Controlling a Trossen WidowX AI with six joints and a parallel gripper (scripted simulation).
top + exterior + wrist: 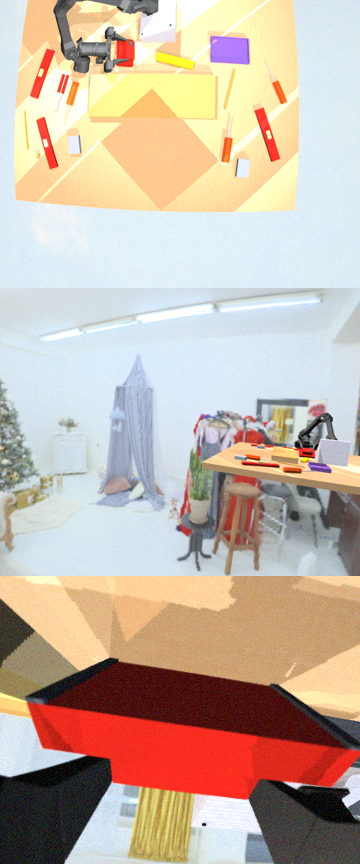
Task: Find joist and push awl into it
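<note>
The red stud finder is 2 cm behind my gripper tip and 1 cm below it. Round my gripper tip: yellow block: 19 cm to the left, 5 cm below, 4 cm ahead; then awl: 15 cm to the right, 6 cm below, 1 cm ahead; then red two-handled tool: 32 cm to the right, 16 cm ahead, 6 cm below.
</note>
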